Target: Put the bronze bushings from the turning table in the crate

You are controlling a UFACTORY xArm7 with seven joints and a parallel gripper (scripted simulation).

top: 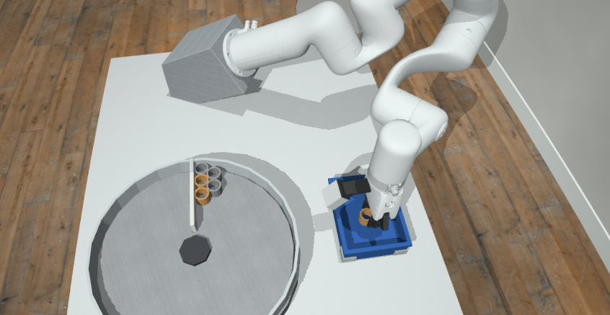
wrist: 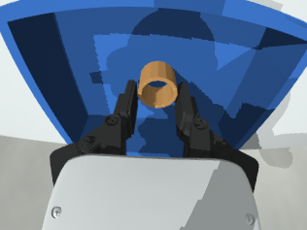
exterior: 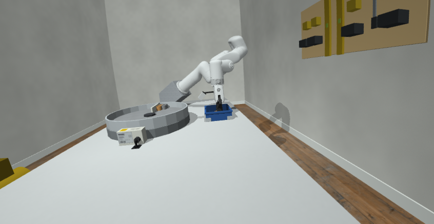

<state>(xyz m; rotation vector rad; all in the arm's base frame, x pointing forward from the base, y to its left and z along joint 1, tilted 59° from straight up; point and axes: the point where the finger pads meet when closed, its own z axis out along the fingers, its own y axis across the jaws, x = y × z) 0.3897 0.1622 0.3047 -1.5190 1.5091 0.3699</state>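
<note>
The blue crate is 1 cm to the right of my hand and 1 cm below it. Round my hand: turning table: 12 cm ahead, 37 cm to the right, 2 cm above.
</note>
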